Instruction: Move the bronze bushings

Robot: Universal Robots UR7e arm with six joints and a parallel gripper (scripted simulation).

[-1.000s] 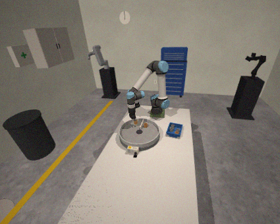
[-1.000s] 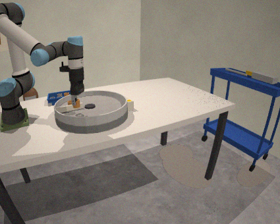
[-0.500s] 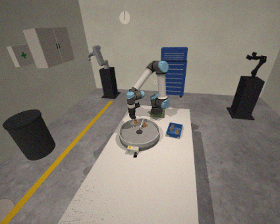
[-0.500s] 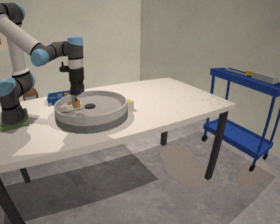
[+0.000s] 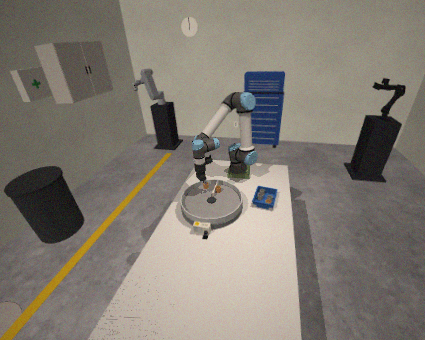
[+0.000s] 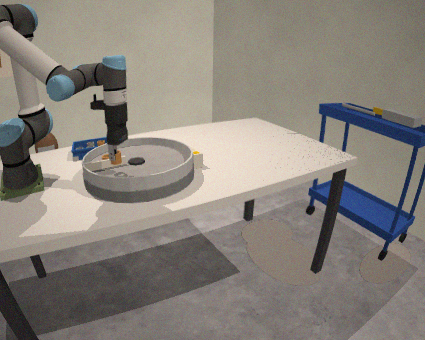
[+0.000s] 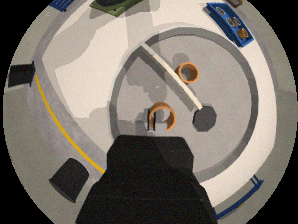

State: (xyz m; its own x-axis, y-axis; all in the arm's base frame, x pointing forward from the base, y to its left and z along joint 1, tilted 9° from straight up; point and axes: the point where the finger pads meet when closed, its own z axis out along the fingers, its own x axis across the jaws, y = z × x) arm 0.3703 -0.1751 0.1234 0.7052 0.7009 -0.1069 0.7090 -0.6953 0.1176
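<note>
Right now the grey turntable is 100 mm ahead of my hand, 70 mm to the left of it and 70 mm below it. Also, from my hand: blue crate: 430 mm to the left, 100 mm below, 30 mm behind.
</note>
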